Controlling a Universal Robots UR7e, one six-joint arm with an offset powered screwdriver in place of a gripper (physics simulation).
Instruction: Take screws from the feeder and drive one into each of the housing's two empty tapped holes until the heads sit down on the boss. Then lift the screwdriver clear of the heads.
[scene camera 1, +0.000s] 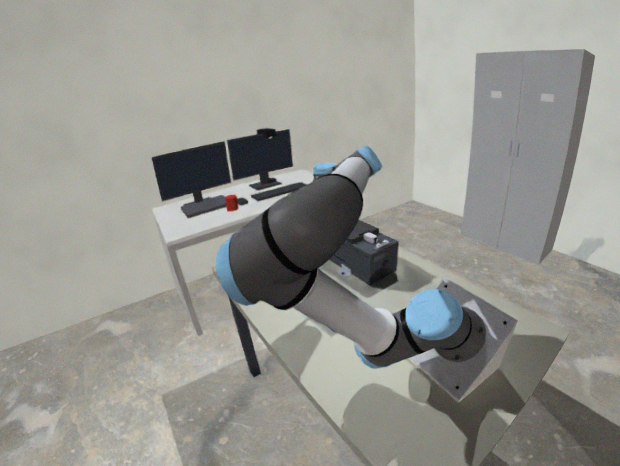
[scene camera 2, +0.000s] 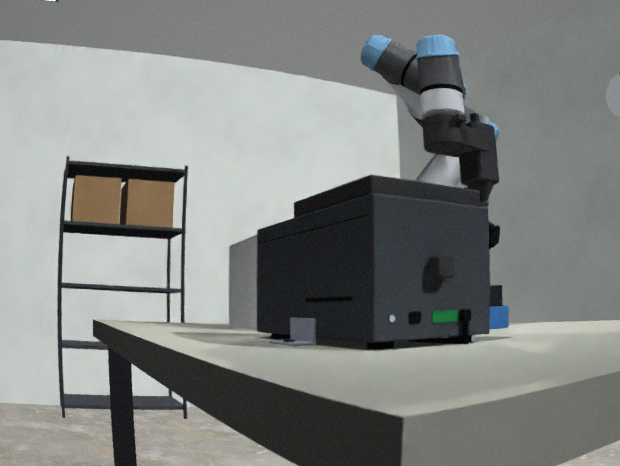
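The dark feeder (scene camera 1: 373, 260) (scene camera 2: 431, 235) stands on the table, with small pale parts on its top in scene camera 1. The grey housing (scene camera 1: 451, 378) stands at the table's near right, with dark holes in its top face. The arm's wrist hangs over it and covers part of that face; which holes are the two empty tapped ones cannot be told. In scene camera 2 my screwdriver (scene camera 2: 485, 195) points straight down beyond the feeder's top right edge, which hides its lower end. The wrist hides it in scene camera 1. Whether a screw is on its bit cannot be seen.
A small pale bracket (scene camera 1: 343, 271) (scene camera 2: 303, 330) lies beside the feeder. A blue block (scene camera 2: 498, 317) stands behind the feeder. A desk (scene camera 1: 185, 227) with two monitors and a red mug (scene camera 1: 231, 202), a grey cabinet (scene camera 1: 521, 120) and a shelf rack (scene camera 2: 122, 229) stand beyond the table.
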